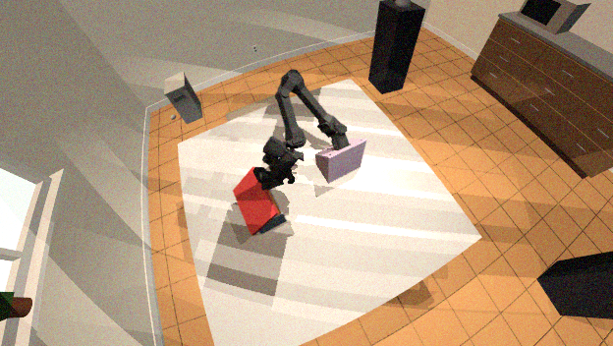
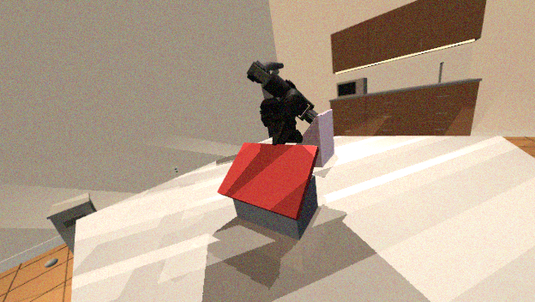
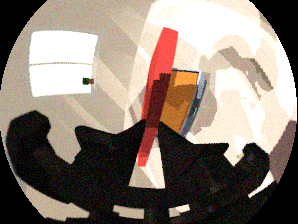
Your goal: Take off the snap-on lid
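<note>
My gripper tip is now 70 mm short of the red lid, 50 mm above it and 10 mm to the right of it. Also, from my gripper tip: storage box 140 mm below, 40 mm ahead.
</note>
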